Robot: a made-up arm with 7 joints.
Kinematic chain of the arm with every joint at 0, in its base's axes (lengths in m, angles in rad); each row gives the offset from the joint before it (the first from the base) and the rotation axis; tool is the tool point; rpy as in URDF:
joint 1: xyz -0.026 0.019 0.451 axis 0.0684 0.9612 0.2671
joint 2: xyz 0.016 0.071 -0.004 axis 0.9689 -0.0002 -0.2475
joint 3: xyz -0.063 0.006 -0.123 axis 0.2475 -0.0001 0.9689
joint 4: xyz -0.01 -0.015 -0.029 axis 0.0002 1 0
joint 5: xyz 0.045 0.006 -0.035 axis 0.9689 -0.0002 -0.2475
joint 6: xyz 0.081 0.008 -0.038 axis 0.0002 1 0
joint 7: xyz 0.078 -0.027 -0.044 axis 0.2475 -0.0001 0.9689
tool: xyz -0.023 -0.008 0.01 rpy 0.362 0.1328 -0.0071
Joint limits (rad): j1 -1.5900..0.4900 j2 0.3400..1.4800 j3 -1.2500..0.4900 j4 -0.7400..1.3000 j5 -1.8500..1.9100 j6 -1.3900..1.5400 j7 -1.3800..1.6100
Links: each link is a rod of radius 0.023 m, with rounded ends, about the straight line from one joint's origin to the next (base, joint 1, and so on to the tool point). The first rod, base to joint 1, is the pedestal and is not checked.
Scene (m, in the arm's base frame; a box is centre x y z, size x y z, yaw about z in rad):
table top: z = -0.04
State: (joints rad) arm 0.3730 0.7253 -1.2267 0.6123 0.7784 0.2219 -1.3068
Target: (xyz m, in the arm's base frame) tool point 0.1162 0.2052 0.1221
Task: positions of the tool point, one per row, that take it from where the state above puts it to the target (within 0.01 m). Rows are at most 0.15 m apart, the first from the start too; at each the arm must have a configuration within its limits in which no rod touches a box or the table.
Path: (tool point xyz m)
1: -0.0870 0.2279 0.1234
2: 0.0146 0.2207 0.1091
3: 0.1162 0.2052 0.1221

